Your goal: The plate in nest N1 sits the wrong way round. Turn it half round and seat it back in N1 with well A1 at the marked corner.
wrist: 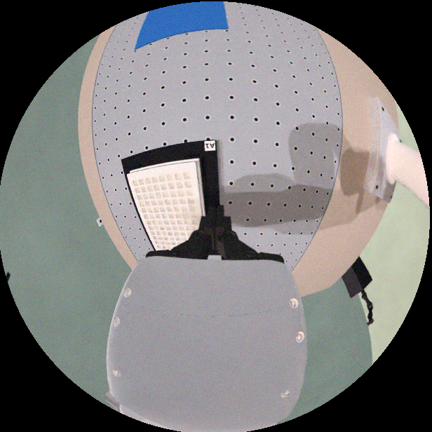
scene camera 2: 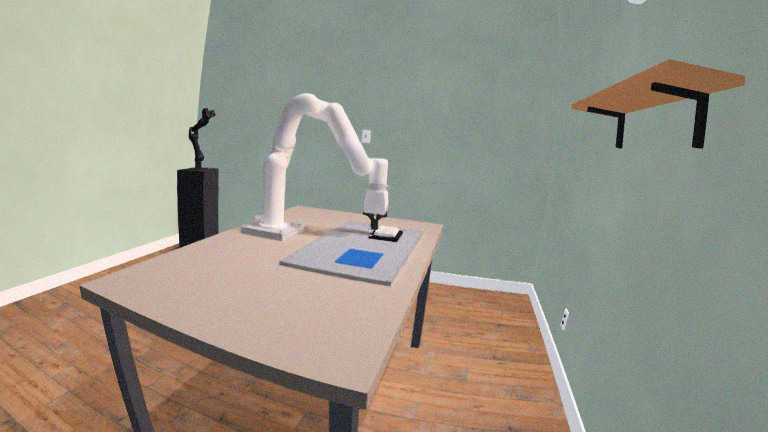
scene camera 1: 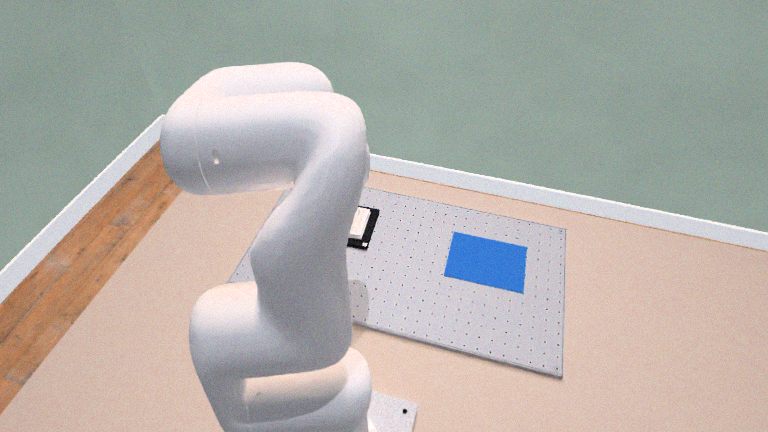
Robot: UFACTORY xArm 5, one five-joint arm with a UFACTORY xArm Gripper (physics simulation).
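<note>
The white well plate lies in the black nest. In the wrist view it looks closer to the nest's left side, with a wider black strip on its right. The A1 label is on the nest's upper right corner there. No well marking on the plate is readable. My gripper is shut and empty, low over the nest's right-hand rim beside the plate in the wrist view. Whether it touches is unclear. It hides part of the rim; the arm covers it in scene camera 1.
The nest stands on a grey perforated board on the table. A flat blue rectangle lies on the same board. The arm's base plate stands at the table's back left in scene camera 2.
</note>
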